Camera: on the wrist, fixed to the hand. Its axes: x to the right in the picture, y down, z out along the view.
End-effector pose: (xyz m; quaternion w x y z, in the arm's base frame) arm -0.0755 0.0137 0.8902 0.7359 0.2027 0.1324 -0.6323
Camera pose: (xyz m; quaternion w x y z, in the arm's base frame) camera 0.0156 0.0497 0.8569 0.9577 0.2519 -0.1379 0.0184
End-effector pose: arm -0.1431 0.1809 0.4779 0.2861 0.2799 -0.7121 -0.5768
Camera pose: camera -0.1104 0.1637 0.5746 0.5324 -0.2972 -0.7699 -0.1882
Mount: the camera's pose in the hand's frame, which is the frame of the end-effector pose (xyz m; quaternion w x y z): -0.0015 0.0896 -0.0518 0.7260 0.0760 -0.0653 0.6804
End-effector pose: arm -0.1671 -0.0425 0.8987 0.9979 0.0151 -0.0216 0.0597
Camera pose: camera -0.1772 0.0479 0.8494 0.6813 0.0760 -0.0866 0.7229
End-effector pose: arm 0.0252 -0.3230 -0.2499 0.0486 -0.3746 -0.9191 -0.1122
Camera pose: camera 0.0892 -0.2744 -0.1847 0.0801 -0.9009 -0.4241 0.0459
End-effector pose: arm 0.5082 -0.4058 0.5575 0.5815 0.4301 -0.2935 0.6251
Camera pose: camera 0.4102 -0.3752 0.5444 0.0550 -0.1976 0.4962 -0.8437
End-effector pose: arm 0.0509 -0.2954 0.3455 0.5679 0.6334 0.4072 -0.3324
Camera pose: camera 0.1281 -0.2464 0.3940 0.6169 0.7583 -0.1977 0.0728
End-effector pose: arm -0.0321 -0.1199 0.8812 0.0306 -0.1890 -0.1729 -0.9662
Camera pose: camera -0.0379 -0.2219 0.8645 0.6826 -0.3156 -0.0724 -0.6551
